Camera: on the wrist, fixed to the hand. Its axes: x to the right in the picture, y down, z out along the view.
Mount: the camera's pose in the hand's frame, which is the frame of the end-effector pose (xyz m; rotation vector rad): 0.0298 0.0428 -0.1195 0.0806 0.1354 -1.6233
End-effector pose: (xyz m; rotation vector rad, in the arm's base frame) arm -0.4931 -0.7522 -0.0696 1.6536 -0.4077 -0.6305
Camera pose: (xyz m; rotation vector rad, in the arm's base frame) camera -0.3931 -0.6835 -0.0218 1.8338 1.1859 -1.6244
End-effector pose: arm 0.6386 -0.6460 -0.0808 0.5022 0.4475 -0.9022
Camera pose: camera 0.6716 -0.5725 -0.1833 0.1792 0.9636 -2.4505
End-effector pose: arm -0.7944 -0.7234 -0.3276 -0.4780 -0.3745 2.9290
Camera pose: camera -0.7875 -0.7326 -0.4575 -0.1627 -0.3497 1.3215
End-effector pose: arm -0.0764 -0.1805 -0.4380 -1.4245 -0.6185 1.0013
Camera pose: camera 0.0318 -0.2218 -0.4979 -0.5055 -1.2537 -0.3649
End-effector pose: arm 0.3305 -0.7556 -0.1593 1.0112 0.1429 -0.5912
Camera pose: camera 0.3964 -0.6516 -0.2023 0.8427 1.1206 -1.9897
